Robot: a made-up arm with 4 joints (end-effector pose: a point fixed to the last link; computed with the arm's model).
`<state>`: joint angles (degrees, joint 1 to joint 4).
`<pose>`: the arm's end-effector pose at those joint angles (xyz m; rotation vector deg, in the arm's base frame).
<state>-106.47 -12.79 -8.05 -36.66</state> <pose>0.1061 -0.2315 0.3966 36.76 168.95 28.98</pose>
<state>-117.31 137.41 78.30 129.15</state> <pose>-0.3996 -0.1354 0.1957 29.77 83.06 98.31</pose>
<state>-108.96 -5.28 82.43 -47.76</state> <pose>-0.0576 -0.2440 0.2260 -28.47 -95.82 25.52</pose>
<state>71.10 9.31 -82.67 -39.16</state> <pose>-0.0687 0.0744 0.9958 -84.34 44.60 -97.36</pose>
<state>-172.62 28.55 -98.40 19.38</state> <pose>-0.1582 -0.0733 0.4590 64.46 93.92 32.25</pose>
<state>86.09 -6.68 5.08 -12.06</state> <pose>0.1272 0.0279 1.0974 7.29 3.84 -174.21</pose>
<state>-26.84 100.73 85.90 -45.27</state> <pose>-0.4699 -0.6850 0.7323 -145.35 -48.85 -29.91</pose>
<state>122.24 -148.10 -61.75 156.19</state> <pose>-0.4850 0.0051 0.9759 48.42 -21.77 -112.21</pose>
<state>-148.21 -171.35 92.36 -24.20</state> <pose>-0.3886 0.3268 0.5659 -62.57 84.70 -74.49</pose>
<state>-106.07 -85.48 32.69 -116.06</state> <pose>-0.1358 0.0537 0.4385 51.66 161.88 -23.81</pose>
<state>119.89 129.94 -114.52 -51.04</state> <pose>-0.4965 0.0760 0.8529 -109.23 -70.13 9.53</pose>
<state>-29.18 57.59 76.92 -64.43</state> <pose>-0.3043 -0.7111 0.8318 -145.02 -43.40 33.77</pose>
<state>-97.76 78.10 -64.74 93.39</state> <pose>-0.1918 -0.4958 0.4992 -24.00 153.02 -73.42</pose>
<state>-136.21 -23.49 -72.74 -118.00</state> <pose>-0.0312 -0.0253 0.4663 -103.11 -54.61 -131.01</pose>
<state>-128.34 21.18 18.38 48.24</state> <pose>0.0851 -0.1206 0.2327 44.37 -151.77 -71.53</pose>
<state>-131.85 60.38 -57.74 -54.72</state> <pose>-0.2682 -0.2996 0.2723 139.95 76.24 30.58</pose>
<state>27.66 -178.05 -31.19 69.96</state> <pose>-0.6527 -0.3449 0.9460 71.75 23.60 -74.61</pose>
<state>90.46 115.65 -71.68 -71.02</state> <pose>-0.5135 0.1196 0.9975 -59.65 -22.27 1.03</pose>
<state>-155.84 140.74 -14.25 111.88</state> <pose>-0.5152 0.0304 0.2845 -28.71 -135.31 -82.39</pose>
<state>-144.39 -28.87 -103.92 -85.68</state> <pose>-0.0388 -0.0386 0.4937 61.46 30.96 132.15</pose>
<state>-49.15 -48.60 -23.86 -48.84</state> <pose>0.0606 -0.2893 0.5190 -11.98 159.18 -34.38</pose>
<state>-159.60 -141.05 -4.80 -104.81</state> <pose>-0.3807 0.2184 0.7643 -35.70 119.92 89.60</pose>
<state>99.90 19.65 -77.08 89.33</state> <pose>-0.0399 0.0463 0.8550 46.19 74.04 80.42</pose>
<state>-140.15 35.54 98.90 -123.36</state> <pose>-0.1880 -0.0456 0.2827 -42.26 -37.73 57.31</pose>
